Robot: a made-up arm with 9 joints. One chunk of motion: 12 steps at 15 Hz.
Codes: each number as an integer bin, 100 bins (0 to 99) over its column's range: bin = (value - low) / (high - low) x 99, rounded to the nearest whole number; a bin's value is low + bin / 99 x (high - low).
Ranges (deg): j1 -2.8..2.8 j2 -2.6..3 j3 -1.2..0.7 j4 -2.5..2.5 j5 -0.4..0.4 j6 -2..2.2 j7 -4.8..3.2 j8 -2..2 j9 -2.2..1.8
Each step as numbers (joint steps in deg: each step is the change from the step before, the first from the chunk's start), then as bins.
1 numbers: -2.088 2.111 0.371 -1.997 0.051 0.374 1.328 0.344 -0.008
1 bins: 13 83 82 10 56 56 76 58 54
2 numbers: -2.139 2.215 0.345 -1.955 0.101 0.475 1.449 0.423 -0.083
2 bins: 12 85 81 11 62 58 77 60 52
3 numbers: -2.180 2.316 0.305 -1.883 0.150 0.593 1.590 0.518 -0.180
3 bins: 11 87 78 12 68 61 79 62 50
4 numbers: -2.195 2.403 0.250 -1.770 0.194 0.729 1.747 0.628 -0.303
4 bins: 11 88 76 14 74 64 81 65 47
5 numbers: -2.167 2.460 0.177 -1.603 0.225 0.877 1.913 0.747 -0.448
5 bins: 11 89 72 18 77 68 83 68 43
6 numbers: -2.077 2.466 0.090 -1.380 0.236 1.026 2.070 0.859 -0.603
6 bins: 13 90 67 22 79 71 85 71 40
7 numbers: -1.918 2.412 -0.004 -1.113 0.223 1.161 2.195 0.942 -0.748
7 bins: 16 89 62 27 77 75 87 73 36
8 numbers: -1.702 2.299 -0.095 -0.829 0.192 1.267 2.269 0.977 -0.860
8 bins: 19 87 58 33 73 77 87 74 33
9 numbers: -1.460 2.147 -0.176 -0.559 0.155 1.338 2.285 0.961 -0.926
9 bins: 24 84 53 38 69 79 88 73 32
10 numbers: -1.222 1.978 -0.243 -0.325 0.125 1.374 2.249 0.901 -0.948
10 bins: 28 81 50 43 65 80 87 72 31
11 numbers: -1.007 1.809 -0.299 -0.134 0.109 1.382 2.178 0.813 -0.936
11 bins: 32 78 47 47 63 80 86 70 31
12 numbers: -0.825 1.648 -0.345 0.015 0.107 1.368 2.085 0.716 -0.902
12 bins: 35 75 45 50 63 79 85 67 32
